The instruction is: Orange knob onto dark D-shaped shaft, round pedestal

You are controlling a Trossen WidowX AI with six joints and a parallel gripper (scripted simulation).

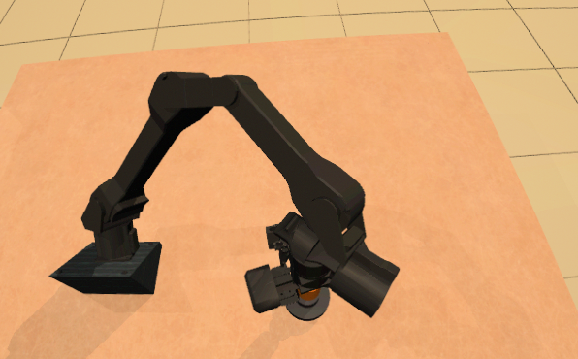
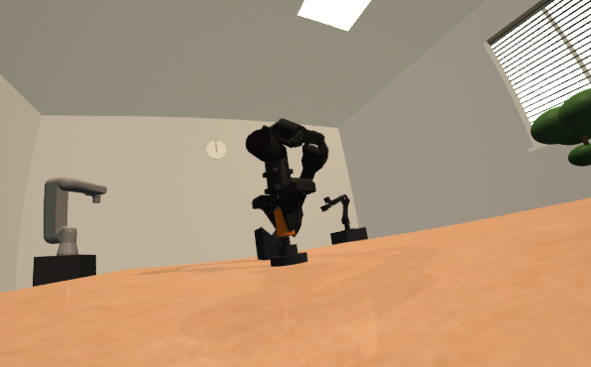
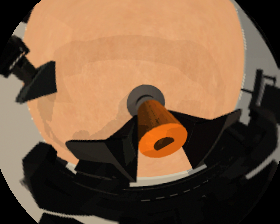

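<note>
My gripper tip is now 2 cm below the orange knob. From my gripper tip the other things lie so: dark round pedestal 4 cm below.
</note>
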